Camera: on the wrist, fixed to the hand. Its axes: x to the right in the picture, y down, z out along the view.
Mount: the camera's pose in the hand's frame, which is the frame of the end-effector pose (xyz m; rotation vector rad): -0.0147 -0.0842 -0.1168 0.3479 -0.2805 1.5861
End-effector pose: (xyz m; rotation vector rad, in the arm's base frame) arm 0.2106 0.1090 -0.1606 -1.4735 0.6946 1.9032
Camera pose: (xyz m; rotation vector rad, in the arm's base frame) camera 0.3510 0.0775 -0.1766 0.1554 -1.8283 -2.0942
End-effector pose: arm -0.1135 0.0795 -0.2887 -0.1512 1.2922 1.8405
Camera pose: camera -0.0872 -0.0162 -0.3941 -1.3843 -1.3039 -2.0960
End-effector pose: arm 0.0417 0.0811 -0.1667 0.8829 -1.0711 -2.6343
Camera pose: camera 0.1270 0.0796 -0.2836 -0.3493 -1.3958 -1.2174
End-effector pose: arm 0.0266 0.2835 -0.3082 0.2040 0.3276 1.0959
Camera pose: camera 0.0490 0.2329 -0.4420 1.0276 0.0358 2.5238
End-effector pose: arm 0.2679 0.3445 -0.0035 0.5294 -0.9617 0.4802
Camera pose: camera 0.3853 0.3491 -0.0880 0.0152 -1.4596 2.0530
